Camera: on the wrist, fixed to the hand. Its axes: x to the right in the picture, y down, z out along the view.
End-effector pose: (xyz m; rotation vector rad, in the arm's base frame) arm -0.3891 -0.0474 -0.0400 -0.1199 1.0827 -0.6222
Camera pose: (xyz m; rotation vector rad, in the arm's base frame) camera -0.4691 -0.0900 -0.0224 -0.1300 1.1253 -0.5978
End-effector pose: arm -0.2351 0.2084 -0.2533 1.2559 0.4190 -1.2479
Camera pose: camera -0.2870 0.2740 -0.2925 1.2525 0.4527 -1.2065
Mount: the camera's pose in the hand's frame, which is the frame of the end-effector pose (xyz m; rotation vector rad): -0.0168 -0.0751 -0.0511 -0.0314 0.0337 0.0127
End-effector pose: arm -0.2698 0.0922 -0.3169 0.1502 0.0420 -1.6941
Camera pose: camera -0.3383 0.1244 -0.3699 0.1552 0.0926 -1.6774
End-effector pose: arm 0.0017 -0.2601 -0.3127 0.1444 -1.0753 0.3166
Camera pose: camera 0.0616 -0.3205 -0.3488 0.1039 -1.0477 0.3124
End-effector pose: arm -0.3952 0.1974 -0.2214 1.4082 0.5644 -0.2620
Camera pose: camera -0.4575 0.2325 -0.2799 1.3875 0.5848 -0.2187
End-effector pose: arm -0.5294 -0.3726 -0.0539 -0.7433 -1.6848 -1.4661
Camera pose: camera -0.5737 -0.4346 -0.1061 -0.7409 -1.6324 -1.4914
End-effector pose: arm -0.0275 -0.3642 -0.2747 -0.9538 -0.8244 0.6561
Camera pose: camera 0.0157 -0.4324 -0.2298 -0.9967 -0.8014 0.6380
